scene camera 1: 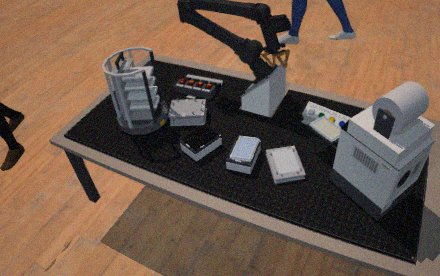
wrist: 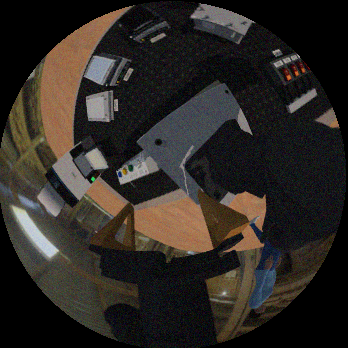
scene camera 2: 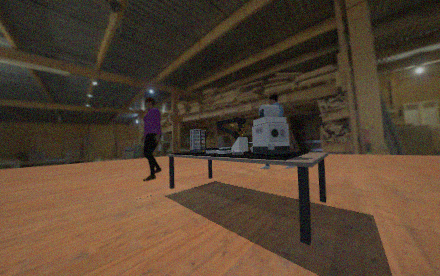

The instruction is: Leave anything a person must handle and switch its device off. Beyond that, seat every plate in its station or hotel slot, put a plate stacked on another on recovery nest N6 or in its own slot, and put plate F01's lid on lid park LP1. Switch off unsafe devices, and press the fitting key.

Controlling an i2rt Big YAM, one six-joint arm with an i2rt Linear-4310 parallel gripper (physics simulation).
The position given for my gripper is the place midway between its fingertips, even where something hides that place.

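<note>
Nothing is held in my gripper (wrist: pixel 162 199), which is open. I can also see a button box (wrist: pixel 140 164).
</note>
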